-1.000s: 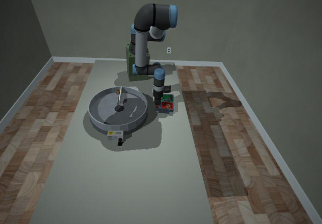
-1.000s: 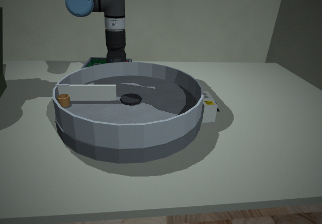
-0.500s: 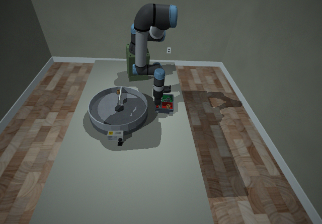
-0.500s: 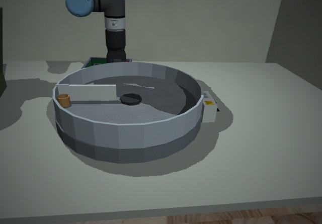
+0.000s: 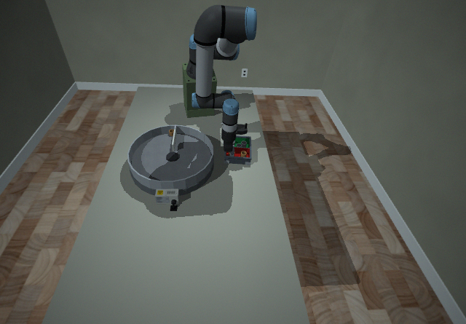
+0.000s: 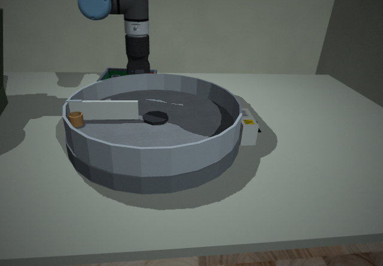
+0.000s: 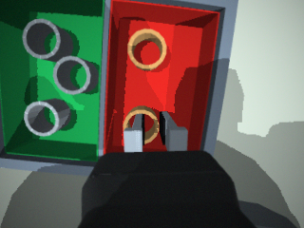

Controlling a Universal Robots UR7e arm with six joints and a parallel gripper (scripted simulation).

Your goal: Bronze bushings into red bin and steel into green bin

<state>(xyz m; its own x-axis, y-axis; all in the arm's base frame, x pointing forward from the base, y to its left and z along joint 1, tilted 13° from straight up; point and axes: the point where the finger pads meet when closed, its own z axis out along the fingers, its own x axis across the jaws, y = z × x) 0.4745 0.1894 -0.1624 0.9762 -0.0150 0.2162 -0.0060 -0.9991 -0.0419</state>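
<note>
The bin is 4 cm behind my hand and 4 cm to the left of it. From my hand the other things lie so: turntable 5 cm ahead, 31 cm to the right, 2 cm above.
</note>
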